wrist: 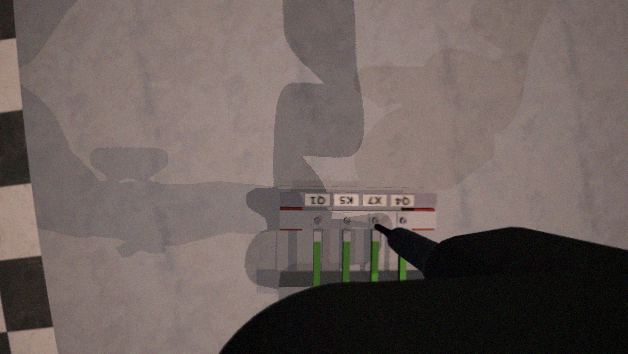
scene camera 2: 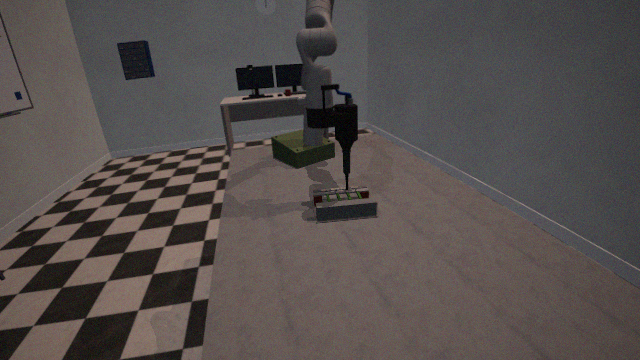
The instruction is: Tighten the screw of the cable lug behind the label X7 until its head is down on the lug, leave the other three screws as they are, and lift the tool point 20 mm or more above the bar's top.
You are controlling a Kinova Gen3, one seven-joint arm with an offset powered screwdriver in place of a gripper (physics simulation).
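Places are measured from the arm's base along level axes (x right, y ahead, z up), in millimetres.
Pixels of known places: hand, its tool point: (wrist: 376, 225) (scene camera 2: 346, 191); arm's base, origin of its link: (scene camera 2: 313, 142).
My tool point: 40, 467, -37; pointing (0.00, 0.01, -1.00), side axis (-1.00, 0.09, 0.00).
Ahead of a thing's pixels: the offset from my tool point to its top centre, as dx, dy, dz. "spot": to the spot under its first point. Level surfaces: height alone.
My screwdriver @(+0, +0, +64) (scene camera 2: 347, 188) (wrist: 377, 226) points down, with its tip at the bar near the X7 screw @(+0, -6, +5) (wrist: 375, 220). In the wrist view the tip overlaps the lower right edge of that screw's head; whether it touches is too small to tell. The label X7 @(-5, -28, -2) (wrist: 375, 200) reads upside down, in a row with labels Q1 (wrist: 317, 200), K5 @(spot: +28, -35, -2) (wrist: 345, 200) and Q4 @(spot: -36, -21, -2) (wrist: 402, 200). The other screws @(+63, -21, +5) (wrist: 317, 220) @(+31, -14, +6) (wrist: 347, 220) @(-31, +1, +5) (wrist: 403, 220) sit along the pale bar @(spot: -58, +8, -3) (wrist: 425, 220). A green cable @(spot: +10, +36, +5) (wrist: 375, 260) runs from the X7 lug. Head heights cannot be read.
The grey housing @(spot: +42, +88, -14) (scene camera 2: 346, 210) stands on the table @(dz -45) (scene camera 2: 280, 280), with dark red end blocks (scene camera 2: 318, 199) (scene camera 2: 365, 194). More green cables (wrist: 316, 262) (wrist: 346, 262) run beside the X7 one. The arm's green base (scene camera 2: 300, 152) and a desk (scene camera 2: 265, 111) with monitors stand behind.
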